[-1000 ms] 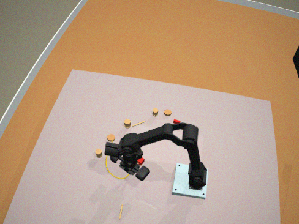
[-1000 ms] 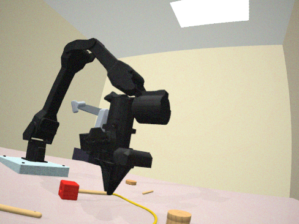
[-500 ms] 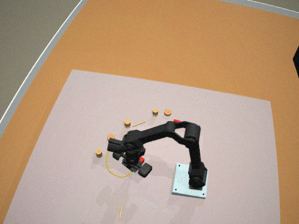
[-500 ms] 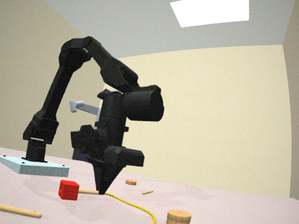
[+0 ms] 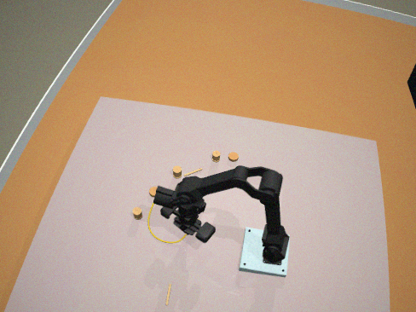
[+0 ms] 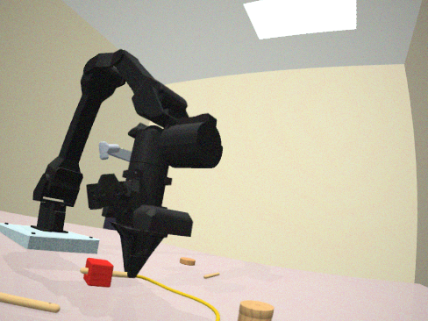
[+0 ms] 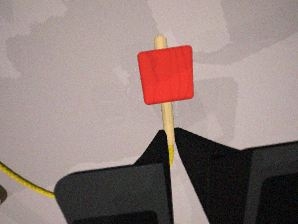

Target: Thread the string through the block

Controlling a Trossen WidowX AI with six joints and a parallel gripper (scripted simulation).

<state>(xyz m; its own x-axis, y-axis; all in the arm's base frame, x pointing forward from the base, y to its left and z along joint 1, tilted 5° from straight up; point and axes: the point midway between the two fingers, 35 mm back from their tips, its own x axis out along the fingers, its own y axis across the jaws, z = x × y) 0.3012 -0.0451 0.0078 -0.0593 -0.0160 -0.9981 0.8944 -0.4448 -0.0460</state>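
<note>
The red block is 4 cm to the right of my gripper tip and 2 cm behind it. Round my gripper tip: round button 15 cm to the right, 15 cm ahead, 1 cm below.
</note>
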